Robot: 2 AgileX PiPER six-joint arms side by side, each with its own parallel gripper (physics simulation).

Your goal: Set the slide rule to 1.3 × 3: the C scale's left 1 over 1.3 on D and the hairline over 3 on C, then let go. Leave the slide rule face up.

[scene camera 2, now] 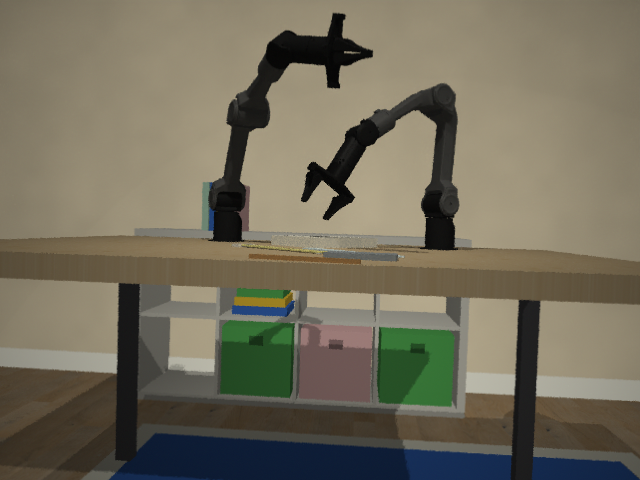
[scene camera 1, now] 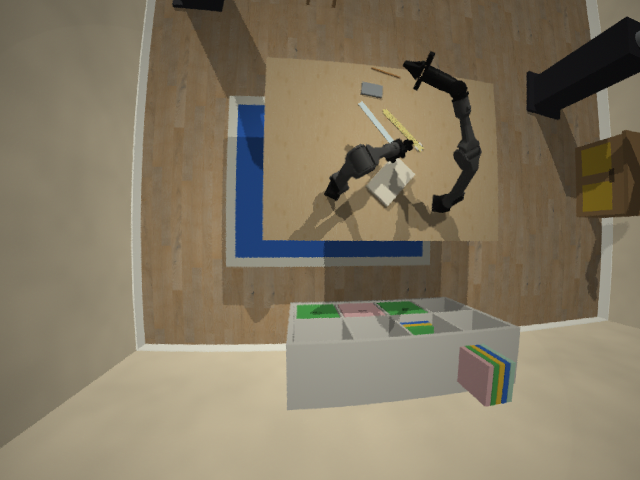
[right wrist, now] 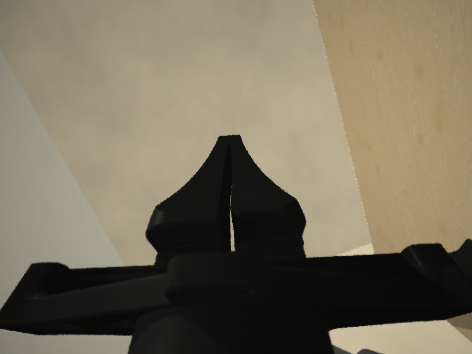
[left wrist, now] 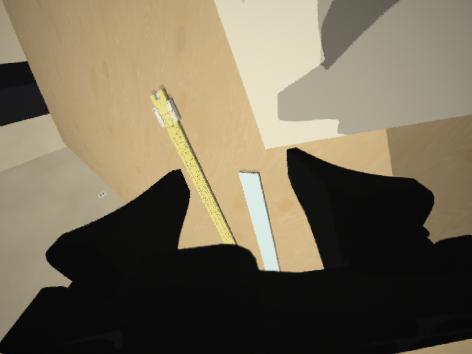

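Note:
The yellow slide rule (scene camera 1: 400, 126) (scene camera 2: 279, 249) (left wrist: 192, 165) lies on the table with its marked face up. Its clear cursor (left wrist: 174, 110) sits near the far end in the left wrist view. The scale marks are too small to read, and the rule's near end is hidden behind the gripper. My left gripper (scene camera 1: 409, 146) (scene camera 2: 315, 209) (left wrist: 234, 172) is open and empty, above the table near the cursor end, tilted downward. My right gripper (scene camera 1: 405, 64) (scene camera 2: 371, 53) (right wrist: 230, 148) is shut, empty and high over the table's back part, far from the rule.
A pale blue strip (scene camera 1: 375, 122) (left wrist: 260, 220) lies beside the rule. A cream block (scene camera 1: 383, 195) (scene camera 2: 320, 241) (left wrist: 270, 50) lies near the cursor end. A grey block (scene camera 1: 371, 89) (scene camera 2: 361, 255) and a thin brown stick (scene camera 1: 385, 72) (scene camera 2: 305, 258) lie beyond the rule's other end.

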